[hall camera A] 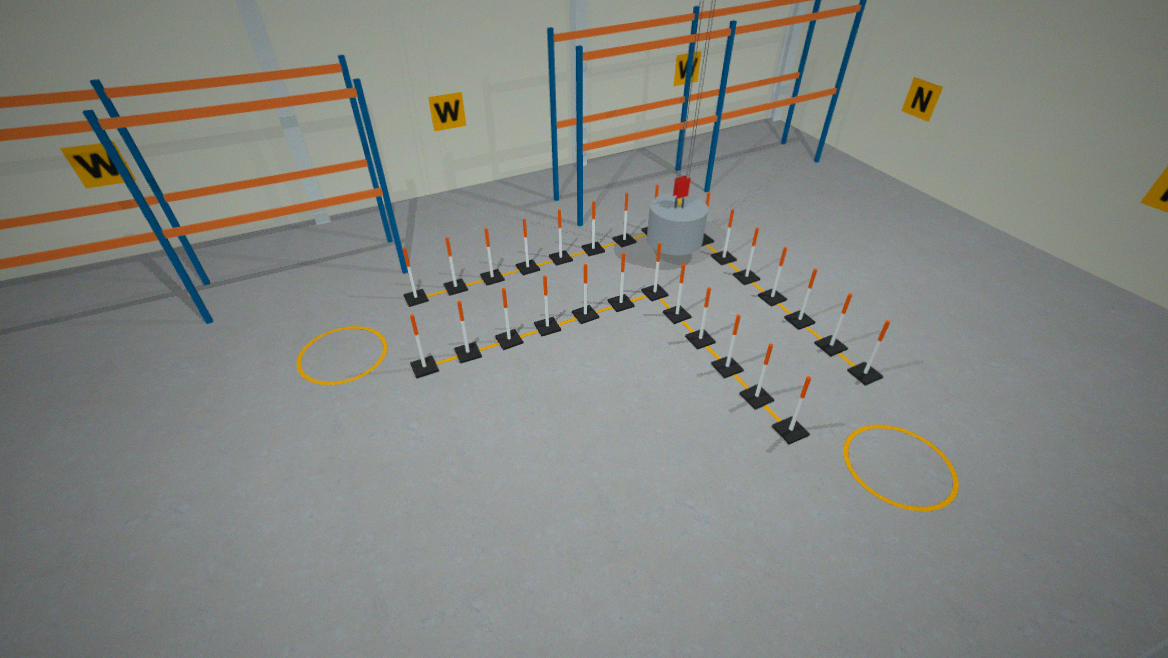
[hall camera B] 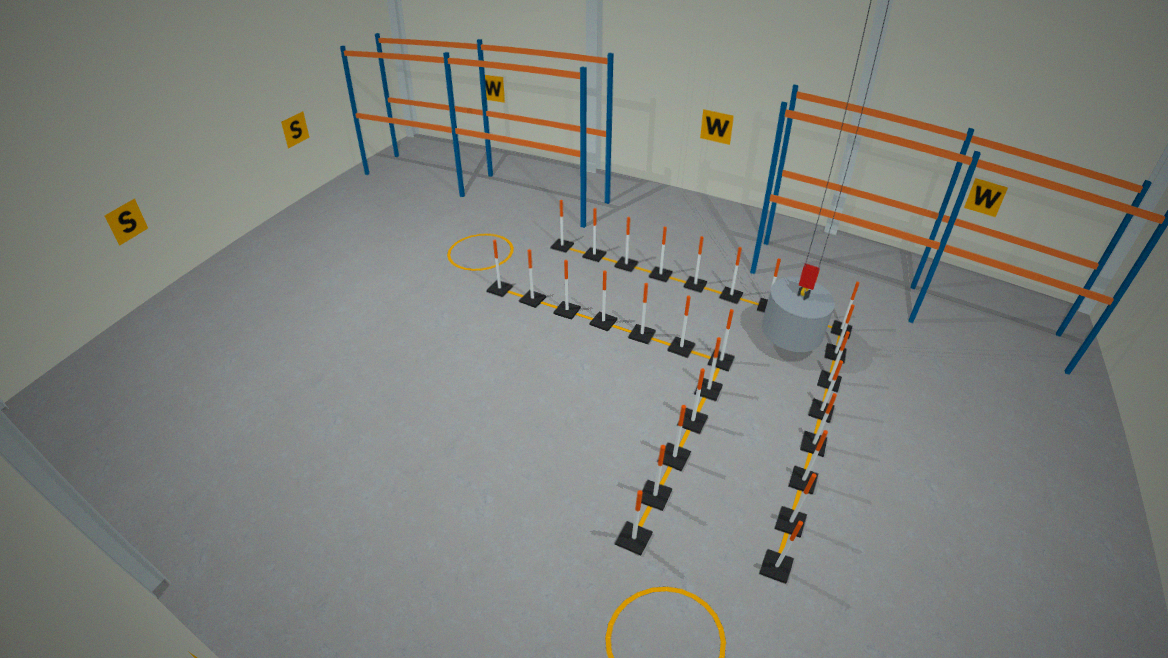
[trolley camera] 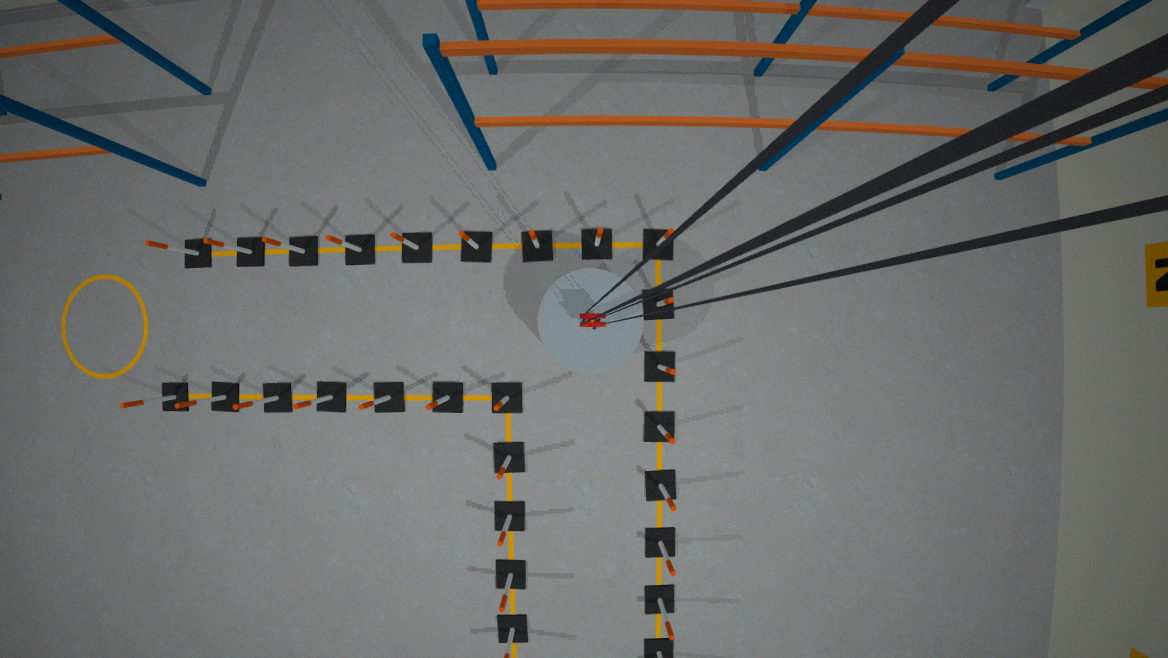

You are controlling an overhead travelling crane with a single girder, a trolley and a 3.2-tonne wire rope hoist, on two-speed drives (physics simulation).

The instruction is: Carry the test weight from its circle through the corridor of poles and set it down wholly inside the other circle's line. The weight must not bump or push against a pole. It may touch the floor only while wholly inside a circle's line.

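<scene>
The grey cylindrical test weight [hall camera A: 677, 231] [hall camera B: 796, 323] [trolley camera: 584, 353] hangs upright at the corridor's corner, a little above the floor, with its shadow around it. My hook [hall camera A: 679, 202] [hall camera B: 804, 292] [trolley camera: 592, 321], under a red block, holds it at the top centre. In the trolley camera it lies between the inner corner pole base [trolley camera: 506, 398] and the outer corner pole base [trolley camera: 657, 244], with its right edge close to the outer row. One yellow circle [hall camera A: 351, 327] [hall camera B: 482, 234] [trolley camera: 105, 276] lies beyond one corridor end. The other circle [hall camera A: 882, 426] [hall camera B: 665, 588] lies beyond the other end.
Orange-and-white poles on black bases line both legs of the corridor. One blue-and-orange rack [hall camera A: 579, 134] [hall camera B: 944, 237] [trolley camera: 461, 102] stands behind the corner, outside the outer row. Another rack [hall camera A: 148, 216] [hall camera B: 583, 147] stands farther along the same wall. Shadows blur the floor around the weight.
</scene>
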